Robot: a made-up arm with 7 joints. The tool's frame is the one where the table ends. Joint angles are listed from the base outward.
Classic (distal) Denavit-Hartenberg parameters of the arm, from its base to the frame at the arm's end. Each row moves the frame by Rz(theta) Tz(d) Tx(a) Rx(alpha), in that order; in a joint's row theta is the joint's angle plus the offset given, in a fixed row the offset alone. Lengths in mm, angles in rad.
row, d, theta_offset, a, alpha
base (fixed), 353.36, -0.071, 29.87, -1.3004
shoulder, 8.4, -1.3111, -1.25, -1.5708
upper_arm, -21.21, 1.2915, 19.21, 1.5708
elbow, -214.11, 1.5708, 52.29, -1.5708
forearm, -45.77, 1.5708, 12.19, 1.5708
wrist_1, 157.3, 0, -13.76, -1.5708
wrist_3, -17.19, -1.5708, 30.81, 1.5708
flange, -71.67, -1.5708, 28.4, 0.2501
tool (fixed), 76.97, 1.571, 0, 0
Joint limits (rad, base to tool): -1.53..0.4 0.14..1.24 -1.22..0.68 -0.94..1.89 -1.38..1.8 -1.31..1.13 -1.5..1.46
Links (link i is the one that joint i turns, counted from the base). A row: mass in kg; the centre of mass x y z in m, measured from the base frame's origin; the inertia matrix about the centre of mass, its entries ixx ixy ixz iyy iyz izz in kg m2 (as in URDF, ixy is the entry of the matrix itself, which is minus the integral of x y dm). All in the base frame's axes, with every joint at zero. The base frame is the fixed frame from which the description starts. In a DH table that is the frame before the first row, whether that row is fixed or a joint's. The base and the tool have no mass.
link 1: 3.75; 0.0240 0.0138 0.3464; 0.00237 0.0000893 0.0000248 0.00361 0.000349 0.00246
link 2: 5.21; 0.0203 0.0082 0.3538; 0.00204 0 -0.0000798 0.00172 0 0.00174
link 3: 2.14; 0.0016 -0.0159 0.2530; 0.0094 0 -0.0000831 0.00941 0 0.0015
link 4: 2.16; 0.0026 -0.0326 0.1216; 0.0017 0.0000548 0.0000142 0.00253 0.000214 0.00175
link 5: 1.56; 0.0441 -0.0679 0.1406; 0.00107 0 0.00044 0.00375 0 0.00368
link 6: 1.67; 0.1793 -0.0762 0.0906; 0.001 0 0 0.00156 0 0.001
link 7: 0.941; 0.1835 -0.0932 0.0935; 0.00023 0 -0.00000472 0.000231 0 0.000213
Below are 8 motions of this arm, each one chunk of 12 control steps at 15 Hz.
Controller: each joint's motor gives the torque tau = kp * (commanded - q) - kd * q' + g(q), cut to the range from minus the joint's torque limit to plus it. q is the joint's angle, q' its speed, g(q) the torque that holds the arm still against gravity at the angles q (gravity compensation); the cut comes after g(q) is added. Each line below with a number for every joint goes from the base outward.
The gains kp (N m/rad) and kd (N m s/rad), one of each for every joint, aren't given. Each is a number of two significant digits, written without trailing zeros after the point. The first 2 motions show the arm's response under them.
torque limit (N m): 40 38 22 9.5 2.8 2 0.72
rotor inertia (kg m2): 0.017 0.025 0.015 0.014 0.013 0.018 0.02
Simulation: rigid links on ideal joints. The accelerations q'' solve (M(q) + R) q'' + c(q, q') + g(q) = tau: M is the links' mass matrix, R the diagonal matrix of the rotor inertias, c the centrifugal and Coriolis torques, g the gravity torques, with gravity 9.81 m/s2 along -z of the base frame. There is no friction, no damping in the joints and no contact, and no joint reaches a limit. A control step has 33 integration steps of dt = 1/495 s. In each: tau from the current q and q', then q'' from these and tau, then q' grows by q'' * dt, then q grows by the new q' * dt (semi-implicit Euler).
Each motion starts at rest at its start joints. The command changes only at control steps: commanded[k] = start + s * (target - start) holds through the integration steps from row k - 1 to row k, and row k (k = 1, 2, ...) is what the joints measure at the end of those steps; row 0 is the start. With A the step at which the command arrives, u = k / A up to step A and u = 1 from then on. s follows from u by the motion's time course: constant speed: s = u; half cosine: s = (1 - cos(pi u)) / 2; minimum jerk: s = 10 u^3 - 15 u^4 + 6 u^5; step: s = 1 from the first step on.
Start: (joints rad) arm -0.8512 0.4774 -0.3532 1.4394 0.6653 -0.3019 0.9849
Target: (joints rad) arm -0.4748 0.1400 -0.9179 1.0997 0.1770 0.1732 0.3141
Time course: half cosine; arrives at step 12
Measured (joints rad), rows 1 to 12:
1: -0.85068 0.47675 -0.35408 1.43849 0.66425 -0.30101 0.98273
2: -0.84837 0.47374 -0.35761 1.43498 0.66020 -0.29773 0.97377
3: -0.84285 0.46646 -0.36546 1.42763 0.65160 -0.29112 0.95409
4: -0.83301 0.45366 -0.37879 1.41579 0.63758 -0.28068 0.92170
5: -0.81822 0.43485 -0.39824 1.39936 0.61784 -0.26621 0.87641
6: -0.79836 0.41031 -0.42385 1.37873 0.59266 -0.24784 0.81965
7: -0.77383 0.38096 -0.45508 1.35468 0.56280 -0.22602 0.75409
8: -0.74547 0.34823 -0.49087 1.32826 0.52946 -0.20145 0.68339
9: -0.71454 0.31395 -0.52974 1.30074 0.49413 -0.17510 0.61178
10: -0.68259 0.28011 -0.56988 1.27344 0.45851 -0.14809 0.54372
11: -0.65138 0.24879 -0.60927 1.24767 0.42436 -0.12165 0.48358
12: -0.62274 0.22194 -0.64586 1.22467 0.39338 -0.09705 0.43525
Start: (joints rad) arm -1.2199 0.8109 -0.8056 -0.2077 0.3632 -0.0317 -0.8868
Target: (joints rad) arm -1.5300 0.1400 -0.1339 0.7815 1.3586 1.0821 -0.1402
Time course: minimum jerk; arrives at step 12
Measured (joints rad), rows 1 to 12:
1: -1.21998 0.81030 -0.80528 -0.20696 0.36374 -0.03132 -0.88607
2: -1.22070 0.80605 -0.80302 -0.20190 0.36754 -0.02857 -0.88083
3: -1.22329 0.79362 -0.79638 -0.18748 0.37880 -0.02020 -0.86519
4: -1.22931 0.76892 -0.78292 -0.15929 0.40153 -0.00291 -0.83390
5: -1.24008 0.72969 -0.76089 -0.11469 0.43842 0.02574 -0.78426
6: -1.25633 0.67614 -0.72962 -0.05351 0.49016 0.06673 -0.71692
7: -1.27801 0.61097 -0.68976 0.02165 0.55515 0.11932 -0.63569
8: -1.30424 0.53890 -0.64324 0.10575 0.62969 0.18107 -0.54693
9: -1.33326 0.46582 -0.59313 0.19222 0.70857 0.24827 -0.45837
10: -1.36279 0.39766 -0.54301 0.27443 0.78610 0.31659 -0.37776
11: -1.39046 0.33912 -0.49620 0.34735 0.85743 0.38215 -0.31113
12: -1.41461 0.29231 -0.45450 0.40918 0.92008 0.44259 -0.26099
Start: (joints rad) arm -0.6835 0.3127 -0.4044 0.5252 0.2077 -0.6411 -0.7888
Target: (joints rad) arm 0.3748 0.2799 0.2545 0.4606 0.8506 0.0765 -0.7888
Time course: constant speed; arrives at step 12
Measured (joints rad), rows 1 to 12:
1: -0.67455 0.31133 -0.39677 0.52039 0.21187 -0.63784 -0.78871
2: -0.65446 0.30940 -0.38351 0.51410 0.22147 -0.63020 -0.78865
3: -0.62390 0.30728 -0.36564 0.50807 0.23673 -0.61801 -0.78860
4: -0.58416 0.30513 -0.34376 0.50276 0.25721 -0.60143 -0.78854
5: -0.53660 0.30301 -0.31830 0.49817 0.28228 -0.58078 -0.78848
6: -0.48247 0.30090 -0.28963 0.49416 0.31136 -0.55642 -0.78843
7: -0.42284 0.29879 -0.25808 0.49056 0.34387 -0.52870 -0.78837
8: -0.35861 0.29666 -0.22396 0.48722 0.37934 -0.49795 -0.78831
9: -0.29054 0.29451 -0.18754 0.48401 0.41735 -0.46448 -0.78823
10: -0.21925 0.29231 -0.14906 0.48086 0.45754 -0.42855 -0.78815
11: -0.14527 0.29007 -0.10876 0.47770 0.49962 -0.39042 -0.78806
12: -0.06903 0.28778 -0.06683 0.47450 0.54332 -0.35031 -0.78796

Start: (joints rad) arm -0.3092 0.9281 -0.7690 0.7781 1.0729 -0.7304 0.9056
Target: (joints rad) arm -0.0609 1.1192 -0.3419 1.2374 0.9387 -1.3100 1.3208
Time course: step
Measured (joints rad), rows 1 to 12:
1: -0.28406 0.94833 -0.71849 0.80713 1.03627 -0.77998 0.98301
2: -0.25504 0.98286 -0.67381 0.86272 1.01603 -0.82931 1.08071
3: -0.22631 1.01566 -0.63512 0.92186 1.00759 -0.86973 1.15130
4: -0.19992 1.04268 -0.60150 0.97590 1.00337 -0.90535 1.20044
5: -0.17678 1.06358 -0.57209 1.02227 1.00024 -0.93802 1.23484
6: -0.15704 1.07920 -0.54619 1.06092 0.99707 -0.96840 1.25914
7: -0.14050 1.09065 -0.52327 1.09265 0.99355 -0.99670 1.27642
8: -0.12677 1.09894 -0.50295 1.11855 0.98971 -1.02302 1.28877
9: -0.11543 1.10490 -0.48489 1.13965 0.98568 -1.04740 1.29763
10: -0.10608 1.10916 -0.46884 1.15684 0.98161 -1.06993 1.30401
11: -0.09837 1.11219 -0.45457 1.17087 0.97762 -1.09069 1.30861
12: -0.09201 1.11434 -0.44189 1.18234 0.97380 -1.10976 1.31193

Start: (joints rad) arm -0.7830 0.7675 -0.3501 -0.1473 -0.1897 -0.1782 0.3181
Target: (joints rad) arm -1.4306 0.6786 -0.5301 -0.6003 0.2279 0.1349 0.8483
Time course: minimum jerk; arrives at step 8
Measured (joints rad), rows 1 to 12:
1: -0.78400 0.76737 -0.35058 -0.14775 -0.18877 -0.17758 0.31969
2: -0.79080 0.76636 -0.35353 -0.15110 -0.18286 -0.17371 0.33031
3: -0.81018 0.76310 -0.36064 -0.16182 -0.16776 -0.16404 0.35939
4: -0.84686 0.75656 -0.37221 -0.18377 -0.14190 -0.14788 0.41151
5: -0.90073 0.74667 -0.38693 -0.21783 -0.10715 -0.12673 0.48322
6: -0.96642 0.73456 -0.40250 -0.26123 -0.06817 -0.10363 0.56391
7: -1.03503 0.72211 -0.41657 -0.30845 -0.03057 -0.08195 0.63989
8: -1.09816 0.71114 -0.42809 -0.35365 0.00194 -0.06360 0.70074
9: -1.15243 0.70250 -0.43797 -0.39350 0.02967 -0.04780 0.74505
10: -1.19798 0.69599 -0.44692 -0.42741 0.05378 -0.03349 0.77633
11: -1.23597 0.69116 -0.45515 -0.45590 0.07496 -0.02024 0.79824
12: -1.26763 0.68759 -0.46270 -0.47972 0.09361 -0.00789 0.81354

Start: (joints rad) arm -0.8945 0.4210 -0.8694 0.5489 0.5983 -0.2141 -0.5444
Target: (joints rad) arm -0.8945 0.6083 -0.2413 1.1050 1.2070 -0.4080 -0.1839
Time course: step
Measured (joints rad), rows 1 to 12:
1: -0.88733 0.43610 -0.80873 0.59343 0.65107 -0.24566 -0.47587
2: -0.88961 0.47007 -0.74426 0.66406 0.71815 -0.26538 -0.39225
3: -0.89255 0.50367 -0.68479 0.73375 0.78217 -0.27620 -0.33067
4: -0.89455 0.53158 -0.63191 0.79506 0.83951 -0.28413 -0.28723
5: -0.89563 0.55318 -0.58540 0.84685 0.88957 -0.29132 -0.25670
6: -0.89608 0.56929 -0.54463 0.88996 0.93280 -0.29841 -0.23524
7: -0.89617 0.58106 -0.50888 0.92566 0.97000 -0.30550 -0.22013
8: -0.89606 0.58954 -0.47749 0.95522 1.00198 -0.31252 -0.20949
9: -0.89587 0.59558 -0.44990 0.97973 1.02948 -0.31939 -0.20199
10: -0.89566 0.59984 -0.42561 1.00009 1.05317 -0.32601 -0.19670
11: -0.89545 0.60283 -0.40421 1.01703 1.07359 -0.33233 -0.19296
12: -0.89526 0.60491 -0.38534 1.03116 1.09122 -0.33830 -0.19032

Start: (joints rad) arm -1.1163 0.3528 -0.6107 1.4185 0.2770 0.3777 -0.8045
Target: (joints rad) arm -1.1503 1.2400 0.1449 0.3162 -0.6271 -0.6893 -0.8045
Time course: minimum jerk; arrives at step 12
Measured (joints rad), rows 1 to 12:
1: -1.11614 0.35345 -0.61035 1.41763 0.27651 0.37731 -0.80446
2: -1.11523 0.35817 -0.60787 1.41174 0.27304 0.37454 -0.80420
3: -1.11331 0.37267 -0.60052 1.39538 0.26292 0.36621 -0.80362
4: -1.11069 0.40254 -0.58563 1.36396 0.24273 0.34920 -0.80273
5: -1.10799 0.45128 -0.56140 1.31503 0.21030 0.32128 -0.80165
6: -1.10590 0.51925 -0.52726 1.24886 0.16524 0.28165 -0.80052
7: -1.10507 0.60360 -0.48393 1.16849 0.10897 0.23122 -0.79951
8: -1.10605 0.69875 -0.43318 1.07911 0.04434 0.17243 -0.79890
9: -1.10915 0.79726 -0.37756 0.98699 -0.02497 0.10871 -0.79895
10: -1.11443 0.89103 -0.32013 0.89805 -0.09509 0.04369 -0.79980
11: -1.12152 0.97297 -0.26415 0.81671 -0.16242 -0.01953 -0.80131
12: -1.12948 1.03904 -0.21238 0.74481 -0.22426 -0.07900 -0.80304

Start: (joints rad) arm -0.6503 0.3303 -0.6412 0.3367 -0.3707 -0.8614 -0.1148
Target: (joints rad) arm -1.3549 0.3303 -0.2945 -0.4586 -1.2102 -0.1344 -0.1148
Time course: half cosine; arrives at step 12
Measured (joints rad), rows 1 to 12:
1: -0.65124 0.33041 -0.64101 0.33564 -0.37166 -0.86026 -0.11491
2: -0.65552 0.33077 -0.63988 0.33086 -0.37605 -0.85581 -0.11525
3: -0.66592 0.33131 -0.63663 0.31933 -0.38667 -0.84632 -0.11578
4: -0.68461 0.33196 -0.63021 0.29872 -0.40582 -0.83071 -0.11637
5: -0.71287 0.33258 -0.61989 0.26776 -0.43488 -0.80845 -0.11689
6: -0.75095 0.33311 -0.60529 0.22632 -0.47426 -0.77964 -0.11722
7: -0.79802 0.33347 -0.58651 0.17536 -0.52329 -0.74499 -0.11729
8: -0.85233 0.33362 -0.56407 0.11675 -0.58031 -0.70577 -0.11705
9: -0.91128 0.33353 -0.53895 0.05311 -0.64276 -0.66372 -0.11651
10: -0.97168 0.33320 -0.51246 -0.01243 -0.70740 -0.62085 -0.11574
11: -1.03005 0.33265 -0.48613 -0.07643 -0.77061 -0.57927 -0.11481
12: -1.08292 0.33193 -0.46153 -0.13533 -0.82873 -0.54095 -0.11384

